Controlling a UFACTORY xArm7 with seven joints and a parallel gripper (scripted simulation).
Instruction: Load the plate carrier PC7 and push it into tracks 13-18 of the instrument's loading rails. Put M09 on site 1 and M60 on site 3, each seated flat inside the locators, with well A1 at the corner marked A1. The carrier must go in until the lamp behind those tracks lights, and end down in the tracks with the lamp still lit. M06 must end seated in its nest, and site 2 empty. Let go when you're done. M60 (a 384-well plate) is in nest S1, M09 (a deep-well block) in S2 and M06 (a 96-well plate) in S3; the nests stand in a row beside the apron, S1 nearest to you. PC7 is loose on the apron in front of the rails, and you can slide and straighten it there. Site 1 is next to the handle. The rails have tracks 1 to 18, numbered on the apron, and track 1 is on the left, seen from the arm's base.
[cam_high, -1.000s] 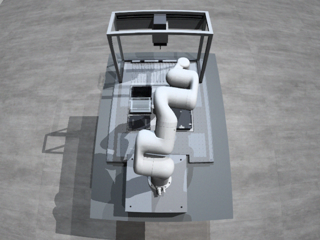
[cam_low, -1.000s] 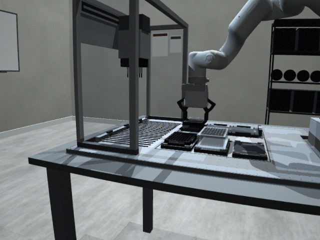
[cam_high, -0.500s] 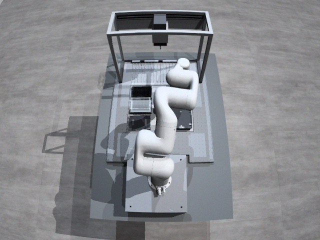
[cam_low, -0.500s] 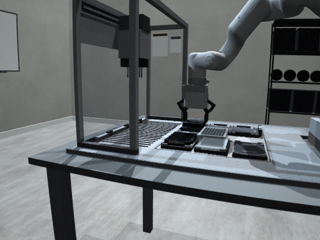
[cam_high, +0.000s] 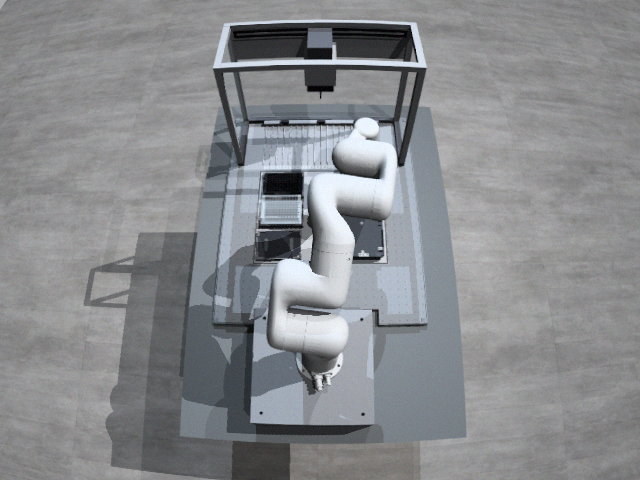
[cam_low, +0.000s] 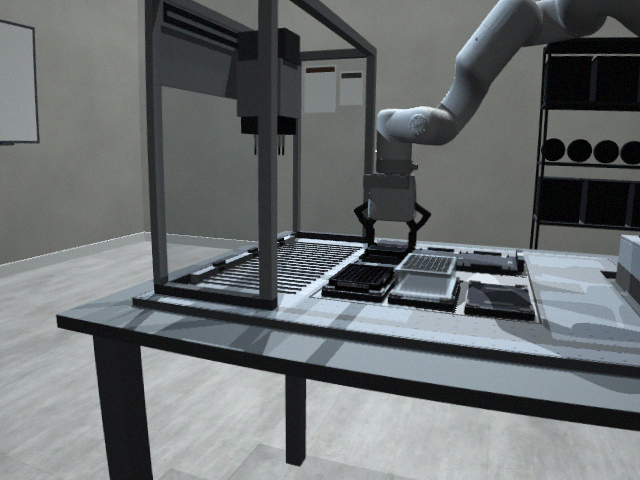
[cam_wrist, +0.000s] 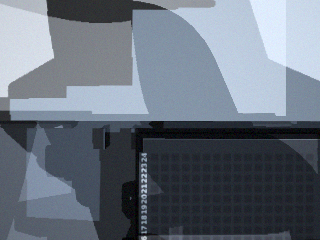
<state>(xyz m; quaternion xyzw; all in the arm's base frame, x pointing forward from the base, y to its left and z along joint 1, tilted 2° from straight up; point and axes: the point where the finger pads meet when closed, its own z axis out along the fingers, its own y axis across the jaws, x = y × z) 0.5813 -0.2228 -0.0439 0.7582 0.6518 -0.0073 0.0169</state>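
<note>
Right now the deep-well block M09 is 27 cm to the left of my hand and 8 cm behind it. From my hand the other things lie so: nest S2 (27 cm to the left, 8 cm behind, 3 cm below); frame post (22 cm above, 16 cm to the right, 7 cm ahead); plate carrier PC7 (11 cm behind, 2 cm to the left, 1 cm below).
</note>
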